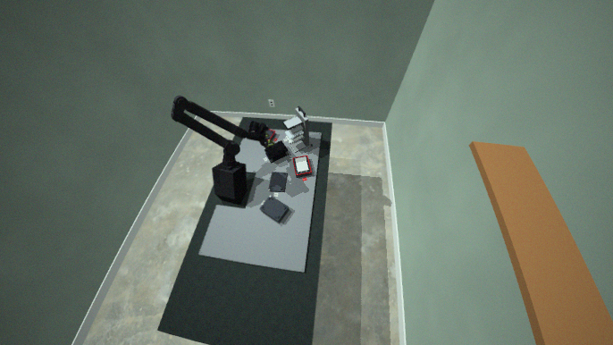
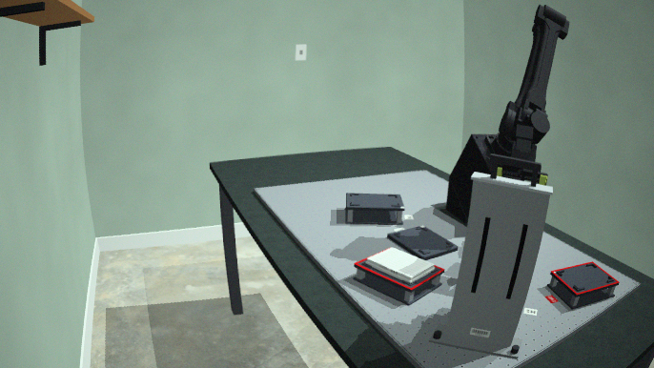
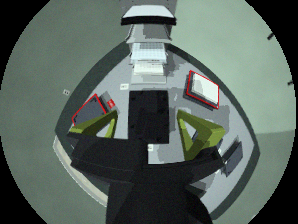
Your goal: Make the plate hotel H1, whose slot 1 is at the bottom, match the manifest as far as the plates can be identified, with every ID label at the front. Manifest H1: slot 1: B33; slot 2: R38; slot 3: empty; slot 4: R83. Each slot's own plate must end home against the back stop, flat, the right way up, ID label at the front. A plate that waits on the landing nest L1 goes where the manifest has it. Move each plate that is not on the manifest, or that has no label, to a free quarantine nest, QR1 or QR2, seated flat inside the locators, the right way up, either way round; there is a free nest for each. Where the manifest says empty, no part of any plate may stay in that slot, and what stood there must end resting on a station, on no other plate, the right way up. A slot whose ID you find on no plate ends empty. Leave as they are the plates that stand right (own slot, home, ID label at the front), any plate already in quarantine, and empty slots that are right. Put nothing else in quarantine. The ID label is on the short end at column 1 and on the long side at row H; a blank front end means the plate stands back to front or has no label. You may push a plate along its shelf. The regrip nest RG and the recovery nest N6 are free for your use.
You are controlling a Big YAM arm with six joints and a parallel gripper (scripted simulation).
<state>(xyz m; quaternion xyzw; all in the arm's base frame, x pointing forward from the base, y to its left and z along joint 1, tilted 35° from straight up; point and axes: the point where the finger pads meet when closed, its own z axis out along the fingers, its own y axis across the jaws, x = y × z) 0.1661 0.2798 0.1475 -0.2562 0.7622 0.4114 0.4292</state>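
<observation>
Now: the plate 14 cm to the left of my hand, 13 cm ahead of it and 3 cm below it. The rest, counted from my hand: N6 label: 34 cm to the right, 19 cm below, 15 cm ahead; then plate hotel H1: 20 cm to the left, 19 cm ahead, 3 cm below.
</observation>
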